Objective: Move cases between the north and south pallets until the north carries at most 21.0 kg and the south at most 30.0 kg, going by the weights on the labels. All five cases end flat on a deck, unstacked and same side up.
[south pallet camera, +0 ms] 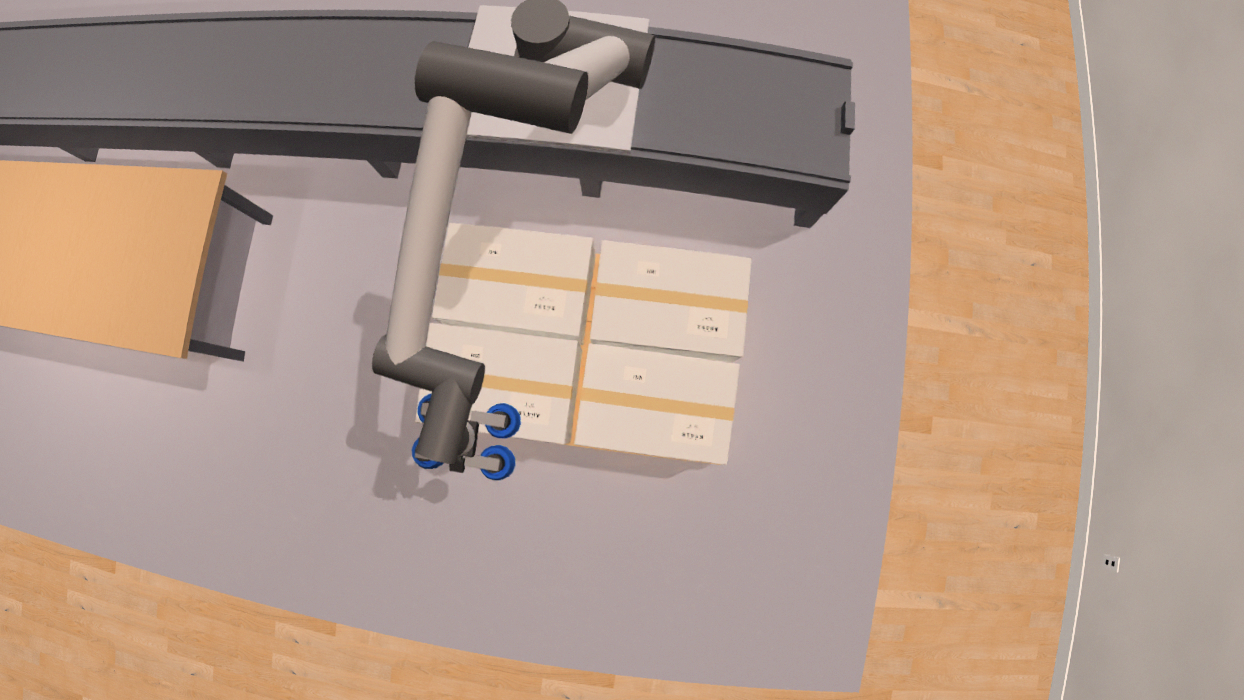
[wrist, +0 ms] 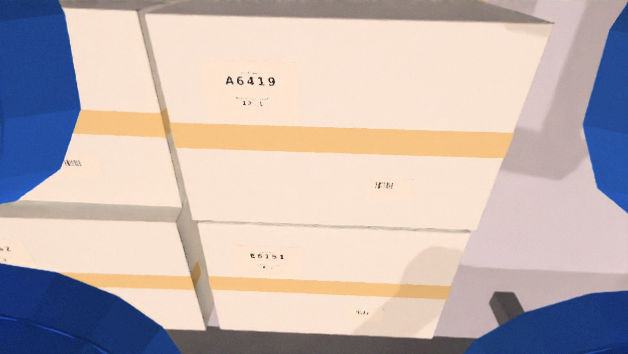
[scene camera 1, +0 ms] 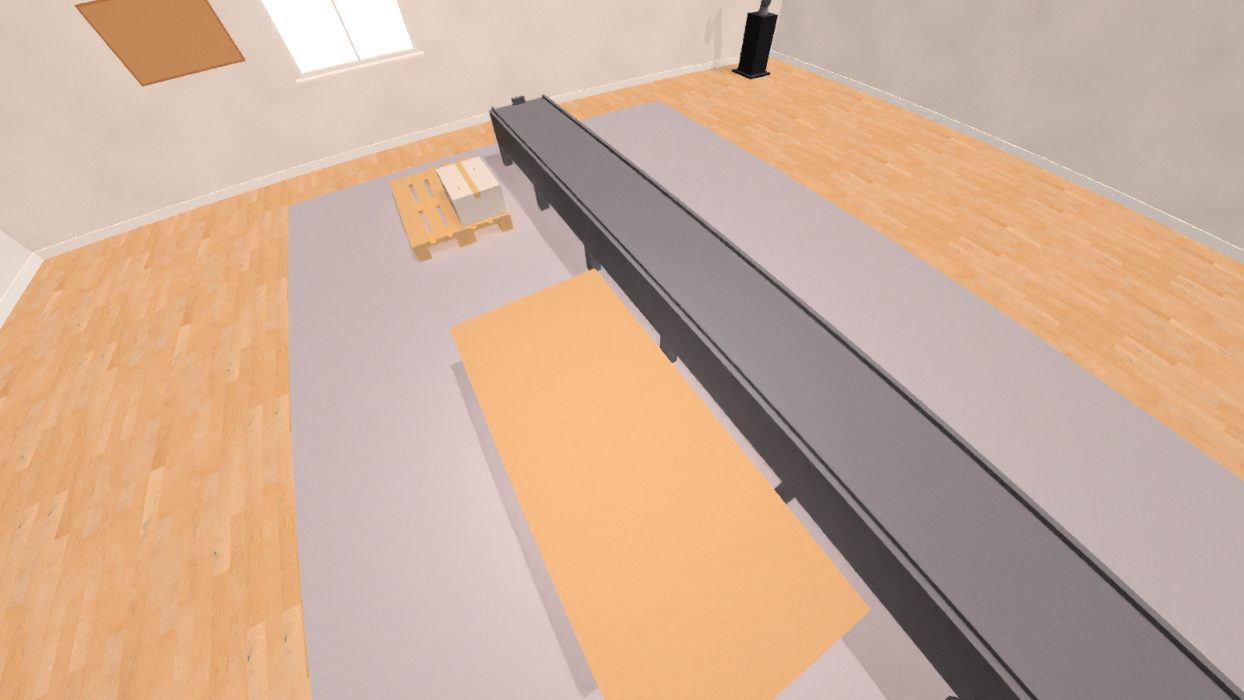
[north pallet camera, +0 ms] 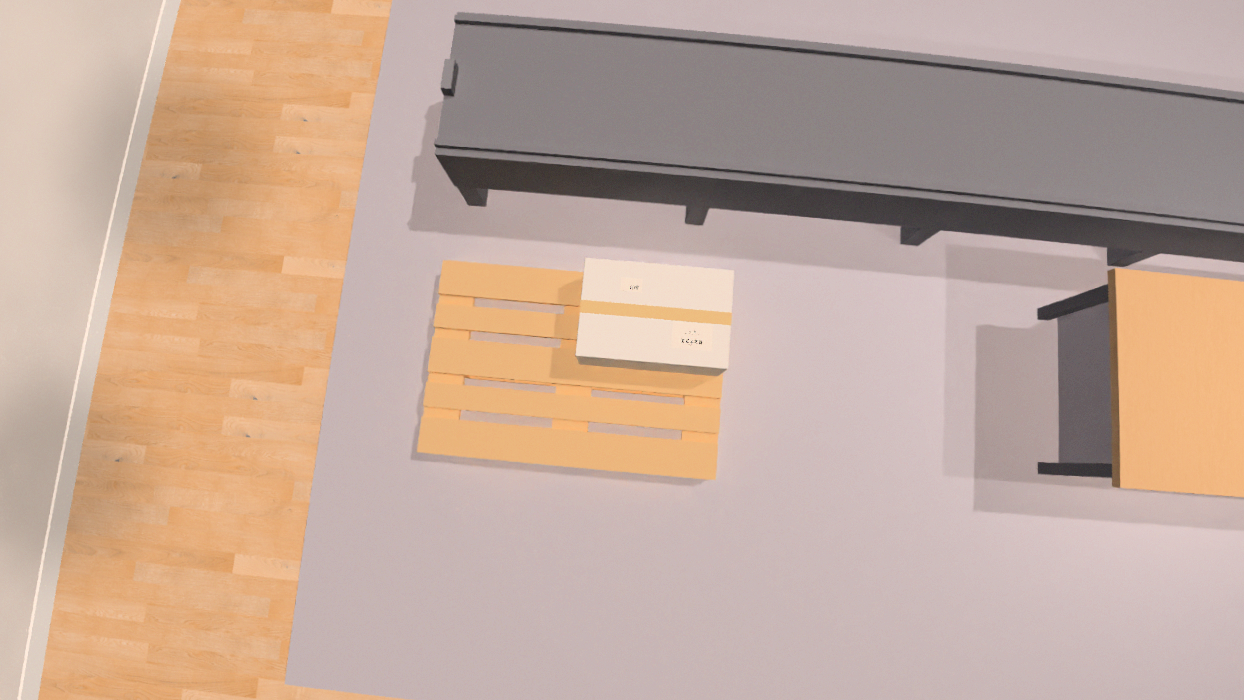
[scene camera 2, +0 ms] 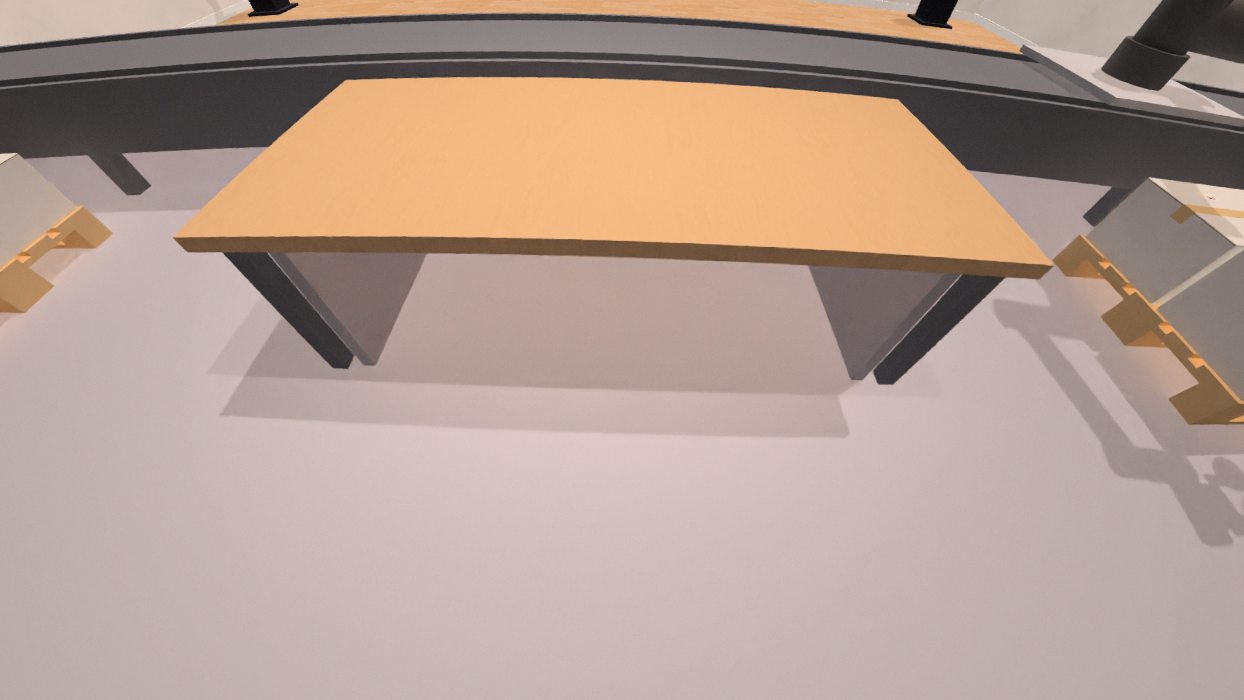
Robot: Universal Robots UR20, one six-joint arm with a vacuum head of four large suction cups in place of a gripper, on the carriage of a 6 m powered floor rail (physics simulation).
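Places are measured from the arm's base along level axes (x ahead, y right, z down), in millimetres.
Pixels of known places: end effector, tool point: (wrist: 322, 250); arm's base, origin of the base link: (scene camera 2: 1130, 78).
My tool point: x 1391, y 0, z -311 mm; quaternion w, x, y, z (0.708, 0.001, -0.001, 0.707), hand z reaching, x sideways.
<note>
Ahead of a thing's pixels: the offset from my tool point to its top centre. Level surfaces: height alone.
My gripper (south pallet camera: 464, 437), four blue suction cups, is open and empty, hanging above the front-left case's outer corner in the south pallet view. That case, A6419 @[dz +442, dx -190, dy +30 mm] (south pallet camera: 543, 367) (wrist: 310, 200), has a weight label too blurred to read fully. Behind it lies case E6151 @[dz +458, dx -589, dy +32 mm] (south pallet camera: 513, 300) (wrist: 300, 317); its weight is unreadable. Two more white cases, front right (south pallet camera: 656, 422) (wrist: 122, 175) and back right (south pallet camera: 669, 282) (wrist: 130, 250), lie flat beside them on the south pallet (south pallet camera: 585, 352). One white case (north pallet camera: 648, 335) (scene camera 1: 469, 201) lies flat at a corner of the north pallet (north pallet camera: 569, 451) (scene camera 1: 417, 228).
A wooden table @[dz +351 mm] (scene camera 2: 600, 165) (scene camera 1: 626, 452) (south pallet camera: 95, 252) stands between the pallets. The grey rail (scene camera 1: 722, 269) (north pallet camera: 782, 113) (south pallet camera: 748, 108) runs behind them. The arm's carriage plate (south pallet camera: 608, 126) (scene camera 2: 1087, 74) is at the south end. The forearm (south pallet camera: 426, 226) crosses over the left side of E6151.
</note>
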